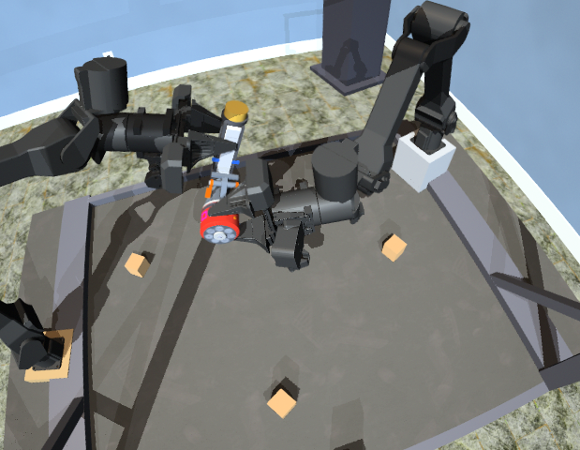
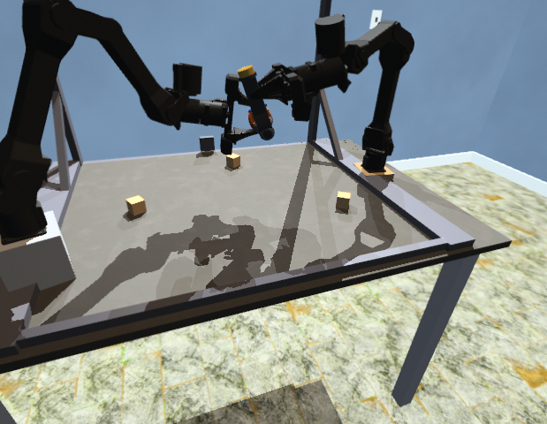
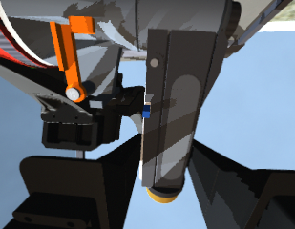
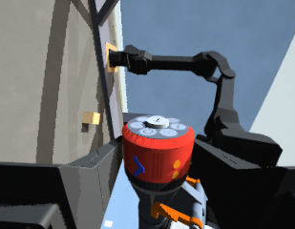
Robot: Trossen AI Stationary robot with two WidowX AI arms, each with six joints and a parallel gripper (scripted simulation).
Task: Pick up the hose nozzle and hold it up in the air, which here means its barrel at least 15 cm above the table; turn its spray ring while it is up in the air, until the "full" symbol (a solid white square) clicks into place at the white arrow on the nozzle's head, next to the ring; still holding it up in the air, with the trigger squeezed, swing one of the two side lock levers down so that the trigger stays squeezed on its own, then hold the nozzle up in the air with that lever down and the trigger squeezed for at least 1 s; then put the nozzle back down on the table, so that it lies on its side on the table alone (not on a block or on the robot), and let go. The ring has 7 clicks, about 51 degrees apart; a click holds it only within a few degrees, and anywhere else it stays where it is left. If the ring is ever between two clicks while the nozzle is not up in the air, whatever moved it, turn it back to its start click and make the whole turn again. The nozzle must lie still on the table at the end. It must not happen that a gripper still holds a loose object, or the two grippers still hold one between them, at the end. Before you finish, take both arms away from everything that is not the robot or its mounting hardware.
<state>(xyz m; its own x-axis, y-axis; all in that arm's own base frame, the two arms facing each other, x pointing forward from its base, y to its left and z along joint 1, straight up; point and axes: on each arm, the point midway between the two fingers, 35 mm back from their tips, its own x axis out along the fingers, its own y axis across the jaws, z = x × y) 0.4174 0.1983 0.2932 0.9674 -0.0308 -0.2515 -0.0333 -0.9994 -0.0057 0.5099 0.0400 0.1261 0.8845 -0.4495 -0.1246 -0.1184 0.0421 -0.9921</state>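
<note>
Right now my right hand is 20 mm to the right of the red spray ring and 10 mm short of it.
</note>
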